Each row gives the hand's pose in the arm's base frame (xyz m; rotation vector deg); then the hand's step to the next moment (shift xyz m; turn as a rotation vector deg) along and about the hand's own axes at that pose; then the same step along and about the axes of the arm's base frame.
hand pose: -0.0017 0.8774 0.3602 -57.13 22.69 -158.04
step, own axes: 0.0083 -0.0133 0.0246 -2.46 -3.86 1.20
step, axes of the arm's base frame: 0.0086 0.0059 0.0273 2.34 4.07 0.60
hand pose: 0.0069 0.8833 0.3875 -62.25 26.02 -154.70
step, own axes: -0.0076 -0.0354 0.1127 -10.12 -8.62 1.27
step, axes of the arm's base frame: 0.0819 0.0118 0.0846 7.52 10.73 -2.57
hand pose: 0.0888 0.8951 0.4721 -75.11 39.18 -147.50
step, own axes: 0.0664 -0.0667 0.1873 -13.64 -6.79 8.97
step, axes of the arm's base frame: 0.1136 -0.0247 0.1744 15.69 7.89 -2.07
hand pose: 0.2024 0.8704 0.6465 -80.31 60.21 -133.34
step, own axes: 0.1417 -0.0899 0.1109 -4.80 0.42 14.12
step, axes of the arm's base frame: 0.0345 -0.0608 0.1886 14.28 -4.28 0.50
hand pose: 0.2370 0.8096 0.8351 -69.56 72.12 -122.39
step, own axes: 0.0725 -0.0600 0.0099 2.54 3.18 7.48
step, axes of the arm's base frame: -0.0262 -0.0224 0.0881 4.45 -7.26 0.24
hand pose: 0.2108 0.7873 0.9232 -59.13 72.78 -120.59
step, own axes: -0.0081 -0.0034 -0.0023 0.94 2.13 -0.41
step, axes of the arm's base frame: 0.0030 0.0085 -0.0006 -0.87 -1.43 -1.67
